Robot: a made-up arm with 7 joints. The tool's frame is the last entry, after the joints.
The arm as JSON. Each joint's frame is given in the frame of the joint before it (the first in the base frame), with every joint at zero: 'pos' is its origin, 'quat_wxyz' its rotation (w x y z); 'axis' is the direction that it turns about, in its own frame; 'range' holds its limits. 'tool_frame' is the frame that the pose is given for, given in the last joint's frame.
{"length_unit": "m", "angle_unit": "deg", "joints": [
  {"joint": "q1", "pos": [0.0, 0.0, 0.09], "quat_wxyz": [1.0, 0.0, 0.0, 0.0], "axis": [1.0, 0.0, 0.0], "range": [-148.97, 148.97]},
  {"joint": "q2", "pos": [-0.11, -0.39, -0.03], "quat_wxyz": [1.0, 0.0, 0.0, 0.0], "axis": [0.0, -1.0, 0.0], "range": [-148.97, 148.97]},
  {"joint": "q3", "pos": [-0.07, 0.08, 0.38], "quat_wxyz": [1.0, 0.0, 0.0, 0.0], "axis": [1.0, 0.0, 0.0], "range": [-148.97, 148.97]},
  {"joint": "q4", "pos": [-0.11, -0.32, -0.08], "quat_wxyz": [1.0, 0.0, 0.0, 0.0], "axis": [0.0, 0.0, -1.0], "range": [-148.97, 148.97]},
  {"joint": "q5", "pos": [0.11, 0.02, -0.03], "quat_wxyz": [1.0, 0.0, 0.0, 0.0], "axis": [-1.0, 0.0, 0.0], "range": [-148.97, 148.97]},
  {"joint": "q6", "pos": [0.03, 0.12, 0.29], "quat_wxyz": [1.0, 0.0, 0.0, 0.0], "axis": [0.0, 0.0, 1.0], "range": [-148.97, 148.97]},
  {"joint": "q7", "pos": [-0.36, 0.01, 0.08], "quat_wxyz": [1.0, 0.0, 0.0, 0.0], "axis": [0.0, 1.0, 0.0], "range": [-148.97, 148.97]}
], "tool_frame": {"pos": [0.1, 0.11, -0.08], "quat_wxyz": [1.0, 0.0, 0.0, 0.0]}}
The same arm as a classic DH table. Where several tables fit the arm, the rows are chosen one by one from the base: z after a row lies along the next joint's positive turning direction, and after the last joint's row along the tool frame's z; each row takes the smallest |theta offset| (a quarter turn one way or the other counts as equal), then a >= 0, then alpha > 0; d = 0 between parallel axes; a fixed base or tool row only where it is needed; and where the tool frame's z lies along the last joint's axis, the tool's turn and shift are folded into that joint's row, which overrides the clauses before.
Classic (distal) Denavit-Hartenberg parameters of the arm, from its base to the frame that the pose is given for. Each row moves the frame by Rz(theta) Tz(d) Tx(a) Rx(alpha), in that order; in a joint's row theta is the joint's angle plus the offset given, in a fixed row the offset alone. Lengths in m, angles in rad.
base (fixed): d 0.09; theta_offset 1.5708; a 0; alpha 1.5708
q1: d -0.11; theta_offset -1.5708; a 0.03; alpha 1.5708
q2: d 0.31; theta_offset 0; a -0.38; alpha -1.5708
q3: d -0.18; theta_offset -1.5708; a 0.32; alpha -1.5708
q4: d 0.11; theta_offset 0; a -0.02; alpha -1.5708
q5: d -0.14; theta_offset 0; a -0.12; alpha -1.5708
q6: d 0.37; theta_offset -1.5708; a 0.36; alpha 1.5708
q7: d 0.12; theta_offset 0; a -0.1; alpha -1.5708
tool (fixed): d -0.08; theta_offset 3.1416; a 0; alpha 0
Joint limits (rad, base to tool): -2.6..2.6 -2.6..2.6 -2.6..2.6 -2.6..2.6 -2.6..2.6 -2.6..2.6 -2.6..2.6

